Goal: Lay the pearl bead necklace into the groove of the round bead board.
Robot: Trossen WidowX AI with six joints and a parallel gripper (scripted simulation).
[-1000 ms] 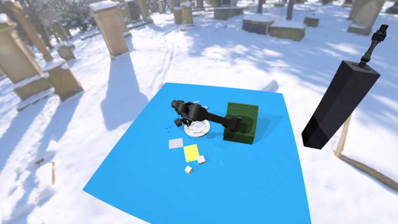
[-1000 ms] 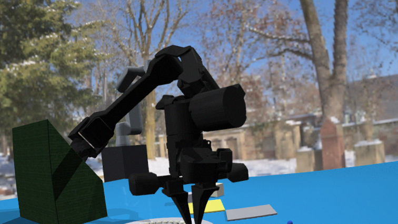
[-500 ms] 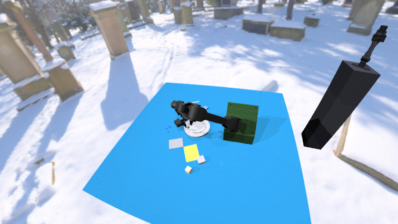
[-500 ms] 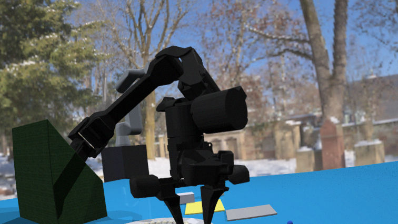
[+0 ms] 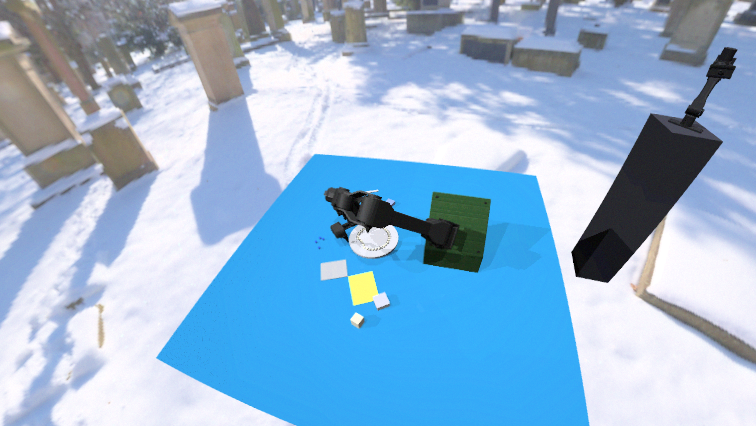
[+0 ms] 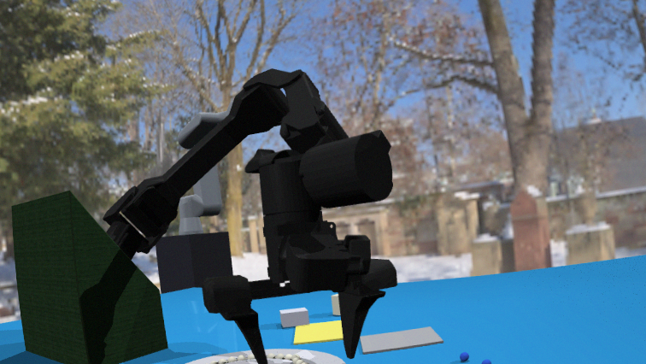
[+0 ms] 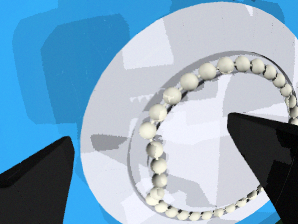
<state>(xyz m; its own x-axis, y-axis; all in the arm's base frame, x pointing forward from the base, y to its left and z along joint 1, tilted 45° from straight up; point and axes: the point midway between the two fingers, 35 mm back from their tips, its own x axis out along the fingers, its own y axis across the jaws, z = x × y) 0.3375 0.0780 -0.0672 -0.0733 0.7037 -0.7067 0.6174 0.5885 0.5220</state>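
My gripper tip is now 60 mm past the round white bead board, 20 mm to the left of it and 10 mm above it. Also, from my gripper tip: yellow tile (110 mm behind, 200 mm to the left, 20 mm below); then red object (50 mm ahead, 130 mm to the right, 10 mm below); then grey tile (30 mm ahead, 170 mm to the left, 20 mm below).
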